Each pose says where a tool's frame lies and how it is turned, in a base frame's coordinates. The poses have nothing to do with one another.
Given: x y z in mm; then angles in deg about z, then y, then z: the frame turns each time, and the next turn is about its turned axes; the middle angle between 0 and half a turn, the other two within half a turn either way.
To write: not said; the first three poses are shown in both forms.
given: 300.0, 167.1, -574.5, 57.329, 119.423, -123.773
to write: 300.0, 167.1, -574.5, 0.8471, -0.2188, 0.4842, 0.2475, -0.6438, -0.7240
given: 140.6, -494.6, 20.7, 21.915, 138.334, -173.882
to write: 140.6, -494.6, 20.7, 0.7289, 0.1784, 0.6610, 0.2972, -0.9522, -0.0709
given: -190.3, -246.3, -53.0, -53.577, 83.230, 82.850
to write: -190.3, -246.3, -53.0, 0.8071, 0.5773, -0.1236, 0.0307, 0.1680, 0.9853
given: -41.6, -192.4, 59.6, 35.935, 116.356, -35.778
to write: -41.6, -192.4, 59.6, 0.0515, -0.6847, -0.7270, -0.6863, 0.5046, -0.5239
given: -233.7, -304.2, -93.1, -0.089, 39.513, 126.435
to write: -233.7, -304.2, -93.1, -0.4569, 0.8052, 0.3779, -0.6216, -0.5929, 0.5119
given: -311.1, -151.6, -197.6, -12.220, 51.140, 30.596
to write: -311.1, -151.6, -197.6, 0.6356, 0.3831, -0.6703, -0.1299, 0.9089, 0.3963
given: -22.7, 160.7, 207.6, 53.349, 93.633, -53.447
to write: -22.7, 160.7, 207.6, 0.6220, -0.5098, -0.5944, -0.5082, 0.3147, -0.8017
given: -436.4, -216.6, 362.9, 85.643, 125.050, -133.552
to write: -436.4, -216.6, 362.9, 0.7527, 0.3395, 0.5641, 0.6554, -0.4674, -0.5933
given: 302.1, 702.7, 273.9, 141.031, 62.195, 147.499
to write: 302.1, 702.7, 273.9, -0.0320, -0.6652, 0.7460, 0.7253, 0.4981, 0.4753
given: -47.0, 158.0, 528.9, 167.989, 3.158, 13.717
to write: -47.0, 158.0, 528.9, -0.9981, -0.0301, -0.0535, 0.0294, -0.9995, 0.0131
